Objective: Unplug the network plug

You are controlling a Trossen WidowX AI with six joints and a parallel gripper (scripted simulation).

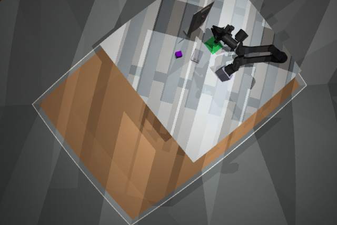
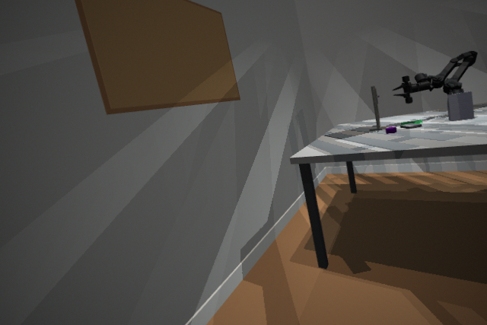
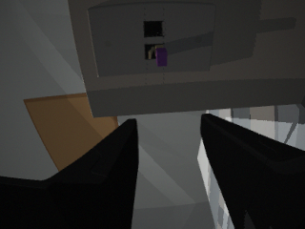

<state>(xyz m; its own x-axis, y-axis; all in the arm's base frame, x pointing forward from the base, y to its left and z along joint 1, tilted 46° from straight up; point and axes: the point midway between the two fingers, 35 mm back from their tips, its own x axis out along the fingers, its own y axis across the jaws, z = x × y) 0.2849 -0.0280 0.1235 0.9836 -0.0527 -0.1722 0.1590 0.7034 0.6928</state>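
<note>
My gripper tip is 100 mm short of the network plug and 10 mm to the left of it. The rest, counted from my gripper tip: flat grey plate: 50 mm behind, 140 mm to the left, 230 mm below; then upright panel: 120 mm ahead, 20 mm to the right, 90 mm below; then green marked square: 90 mm behind, 40 mm to the right, 240 mm below.
</note>
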